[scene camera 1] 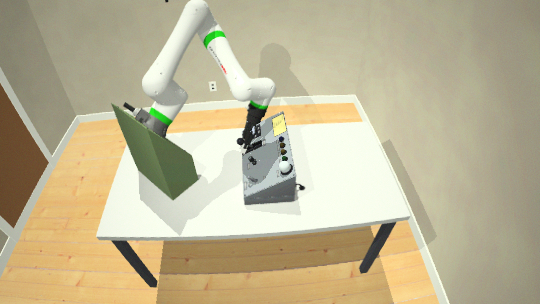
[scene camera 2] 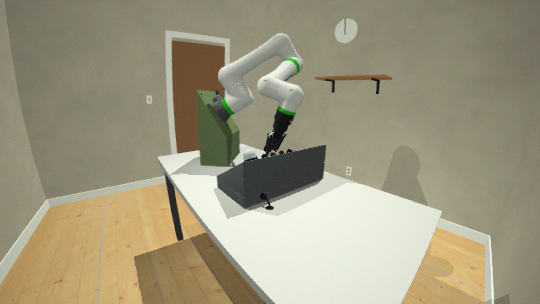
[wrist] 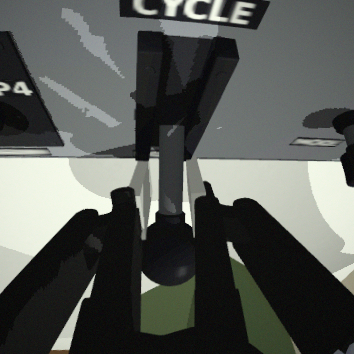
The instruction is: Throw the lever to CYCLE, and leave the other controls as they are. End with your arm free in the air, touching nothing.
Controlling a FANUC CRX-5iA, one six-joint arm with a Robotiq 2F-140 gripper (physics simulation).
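Places are measured from the arm's base along level axes (x ahead, y left, z up), in metres.
Pixels of known places: gripper, fingertip midpoint: (scene camera 1: 242, 150) (wrist: 168, 174); arm's base, origin of the base link: (scene camera 1: 152, 129) (scene camera 2: 219, 112).
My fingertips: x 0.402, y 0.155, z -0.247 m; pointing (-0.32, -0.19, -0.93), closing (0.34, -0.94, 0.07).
Note:
For each thing: its top centre in the pictures, then the offset to it from my fingertips. "*": a spot on its surface instead.
- CYCLE label, surface spot: (wrist: 194, 12) * dz +0.045, dx +0.116, dy +0.027 m
- P4 plate, surface spot: (wrist: 22, 107) * dz +0.016, dx +0.045, dy +0.097 m
- black control, surface spot: (wrist: 348, 167) * dz +0.047, dx +0.066, dy -0.092 m
- white dome, surface spot: (scene camera 2: 249, 155) (scene camera 1: 289, 166) * dz +0.123, dx +0.263, dy -0.212 m
- yellow note, surface spot: (scene camera 1: 279, 124) * dz +0.094, dx +0.190, dy +0.129 m
The grey control box (scene camera 1: 266, 174) (scene camera 2: 287, 173) stands on the table. In the wrist view, the lever's grey rod with its black ball knob (wrist: 169, 252) comes out of a slot between two dark rails (wrist: 148, 95) and points toward the camera, at the end away from the CYCLE label (wrist: 194, 12). The knob also shows at the box's edge in scene camera 1 (scene camera 1: 240, 141). My gripper (wrist: 168, 174) (scene camera 1: 245, 146) (scene camera 2: 270, 150) is shut on the lever, one finger on each side of the knob and rod. The box hides the lever in scene camera 2.
A P4 plate (wrist: 22, 107) lies left of the lever and a black control (wrist: 348, 167) right of it. The box also carries a black toggle (scene camera 1: 252, 160), a white dome (scene camera 1: 285, 167) (scene camera 2: 249, 155) and a yellow note (scene camera 1: 279, 124). A green pedestal (scene camera 1: 162, 160) (scene camera 2: 212, 142) holds the arm's base.

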